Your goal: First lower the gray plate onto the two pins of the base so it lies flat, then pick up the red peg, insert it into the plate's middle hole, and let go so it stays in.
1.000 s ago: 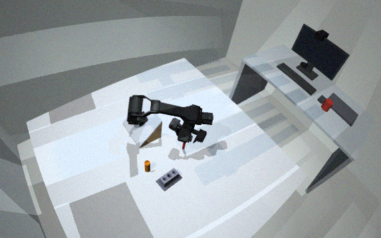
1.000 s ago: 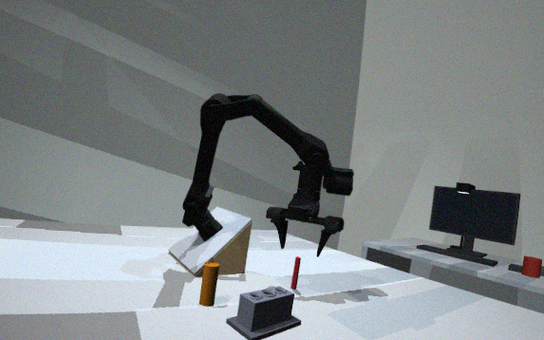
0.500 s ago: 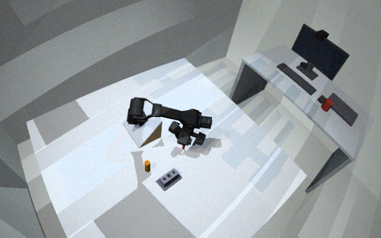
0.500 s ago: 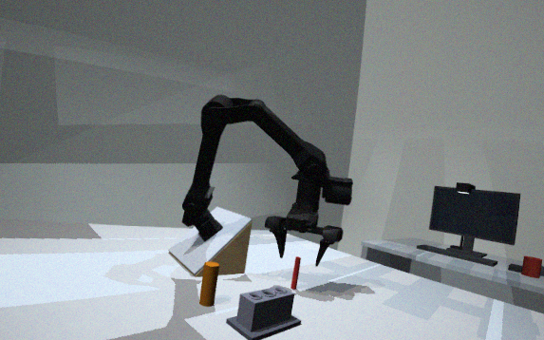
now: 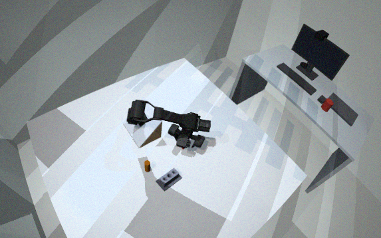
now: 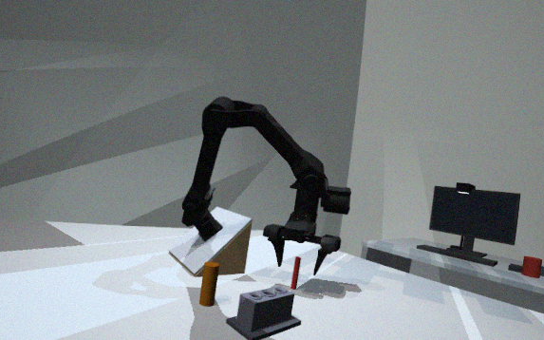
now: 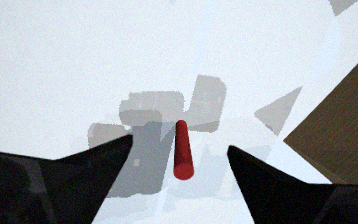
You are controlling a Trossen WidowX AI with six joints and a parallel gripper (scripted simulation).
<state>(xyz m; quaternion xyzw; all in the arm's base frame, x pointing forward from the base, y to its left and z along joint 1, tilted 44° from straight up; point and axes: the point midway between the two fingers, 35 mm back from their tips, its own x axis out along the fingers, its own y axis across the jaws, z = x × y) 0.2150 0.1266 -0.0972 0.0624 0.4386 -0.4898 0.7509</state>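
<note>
My gripper tip is now 10 mm above the red peg. The rest, counted from my gripper tip: orange cylinder: 40 mm ahead, 240 mm to the right, 10 mm below; gray plate: 140 mm ahead, 160 mm to the right.
</note>
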